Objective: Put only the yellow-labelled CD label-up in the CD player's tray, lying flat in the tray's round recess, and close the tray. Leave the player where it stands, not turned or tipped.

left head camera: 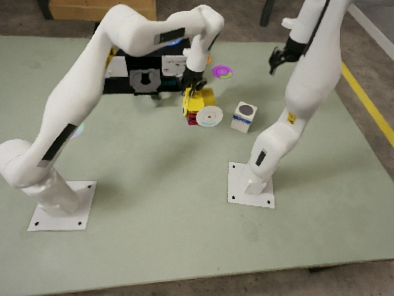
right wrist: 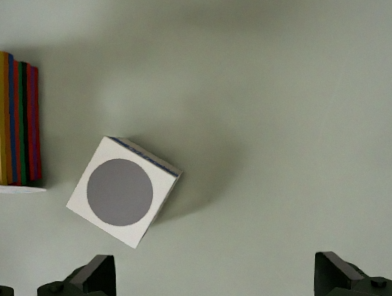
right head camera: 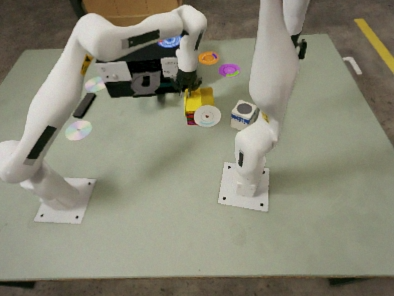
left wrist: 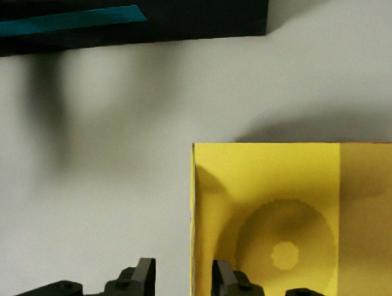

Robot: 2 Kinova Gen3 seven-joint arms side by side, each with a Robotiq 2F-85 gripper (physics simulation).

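Frame: origin at the left arm's base, x down, y right, z back, level; centimetres.
Seen in the pictures: left gripper, fingertip midpoint: (left head camera: 186, 95) (right head camera: 184, 96) (left wrist: 183, 280); right gripper, fingertip midpoint: (left head camera: 283, 74) (right wrist: 214, 277); left arm's base, link origin: (left head camera: 64, 204) (right head camera: 66, 199); right arm's base, link origin: (left head camera: 250, 183) (right head camera: 244, 185).
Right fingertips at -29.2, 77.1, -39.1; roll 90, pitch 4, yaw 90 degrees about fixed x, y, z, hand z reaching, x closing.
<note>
Offsets run from my right fingertips to a thing's top centre, as dx, dy, dz. "spot": to the spot under its first point.
The yellow-labelled CD {+17.4, -35.4, -7.2} (left head camera: 186, 102) (left wrist: 192, 200) stands on edge against the left side of a yellow-topped stack of cases {+19.9, -28.4, -6.6} (left head camera: 202, 97) (right head camera: 199, 98) (left wrist: 270, 172); it shows as a thin edge in the left wrist view. My left gripper (left head camera: 192, 91) (right head camera: 189, 90) (left wrist: 183, 280) is open above the CD, its fingertips on either side of the line of its edge. The black CD player {spot: +13.5, -65.9, -17.6} (left head camera: 116, 66) (right head camera: 114, 71) (left wrist: 225, 20) stands behind, to the left. Its grey tray {+15.6, -53.7, -16.4} (left head camera: 136, 81) (right head camera: 136, 83) is out. My right gripper (left head camera: 273, 66) (right head camera: 302, 49) (right wrist: 214, 277) is open, high at the right.
A white disc {spot: +23.6, -24.6, +0.4} (left head camera: 209, 116) (right head camera: 207, 116) leans on the stack's front. A white box {+19.6, -8.9, -0.6} (left head camera: 242, 120) (right head camera: 241, 118) (right wrist: 85, 201) stands right of it. Purple {+29.1, -14.4, -38.6} (left head camera: 222, 72) (right head camera: 229, 70) and orange {+29.1, -26.4, -49.8} (right head camera: 208, 58) discs lie behind. A black remote {+27.2, -86.9, -9.9} (right head camera: 85, 105) and shiny discs lie left.
</note>
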